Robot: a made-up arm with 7 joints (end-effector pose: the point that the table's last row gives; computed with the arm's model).
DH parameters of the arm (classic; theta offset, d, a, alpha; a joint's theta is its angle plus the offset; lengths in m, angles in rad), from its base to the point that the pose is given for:
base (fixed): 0 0.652 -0.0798 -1.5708
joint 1: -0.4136 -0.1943 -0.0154 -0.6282
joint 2: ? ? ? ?
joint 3: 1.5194 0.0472 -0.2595 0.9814
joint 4: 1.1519 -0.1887 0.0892 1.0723
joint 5: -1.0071 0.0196 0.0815 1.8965
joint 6: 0 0.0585 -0.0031 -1.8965
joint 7: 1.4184 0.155 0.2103 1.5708
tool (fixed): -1.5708 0.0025 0 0
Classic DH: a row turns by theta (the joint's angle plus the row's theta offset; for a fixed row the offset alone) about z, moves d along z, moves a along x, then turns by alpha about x.
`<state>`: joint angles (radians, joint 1 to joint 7).
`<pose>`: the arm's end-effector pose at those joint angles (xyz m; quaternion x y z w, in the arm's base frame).
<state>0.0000 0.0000 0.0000 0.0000 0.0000 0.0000 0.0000</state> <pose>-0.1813 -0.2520 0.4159 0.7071 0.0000 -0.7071 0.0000</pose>
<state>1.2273 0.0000 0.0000 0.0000 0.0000 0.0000 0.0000</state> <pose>-0.3363 -0.2520 0.6681 0.1709 0.0000 -0.9853 0.0000</pose>
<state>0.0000 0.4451 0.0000 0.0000 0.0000 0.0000 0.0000</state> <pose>-0.2650 -0.1983 0.4599 -0.5634 0.0471 0.8160 0.1208</pose>
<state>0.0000 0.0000 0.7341 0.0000 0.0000 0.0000 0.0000</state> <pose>-0.0524 -0.2102 0.3430 -0.9026 -0.0662 0.4175 0.0820</pose>
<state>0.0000 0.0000 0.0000 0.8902 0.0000 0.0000 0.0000</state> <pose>-0.0667 -0.3114 0.1794 -0.7451 -0.3906 0.5313 0.0995</pose>
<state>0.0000 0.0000 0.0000 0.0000 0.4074 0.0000 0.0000</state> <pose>-0.1077 -0.2733 0.4159 0.6925 0.1430 -0.6925 0.1430</pose>
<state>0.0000 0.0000 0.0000 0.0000 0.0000 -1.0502 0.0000</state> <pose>-0.2315 -0.2816 0.3519 0.9438 0.1644 -0.2799 0.0624</pose>
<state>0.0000 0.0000 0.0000 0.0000 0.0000 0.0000 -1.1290</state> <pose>-0.3700 -0.1294 0.4159 -0.5974 0.3783 0.5974 0.3783</pose>
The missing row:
joint 2: -0.3587 0.1492 -0.0088 -2.329
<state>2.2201 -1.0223 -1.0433 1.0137 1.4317 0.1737 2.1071</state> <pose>-0.1959 -0.3099 0.9005 -0.1653 -0.8128 -0.4994 0.2503</pose>
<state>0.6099 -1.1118 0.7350 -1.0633 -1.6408 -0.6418 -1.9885</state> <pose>0.1247 0.3913 0.4038 -0.0619 0.3062 -0.4523 0.8354</pose>
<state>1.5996 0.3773 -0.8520 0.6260 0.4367 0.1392 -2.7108</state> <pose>0.0135 -0.0490 0.9412 -0.3917 -0.7884 -0.3207 0.3495</pose>
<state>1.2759 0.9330 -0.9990 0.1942 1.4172 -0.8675 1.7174</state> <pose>-0.0540 -0.1620 0.7270 -0.5488 -0.6267 0.2435 0.4967</pose>
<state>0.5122 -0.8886 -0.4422 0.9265 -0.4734 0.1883 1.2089</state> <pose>0.0387 -0.2150 0.2833 0.4484 0.6846 -0.4967 0.2891</pose>
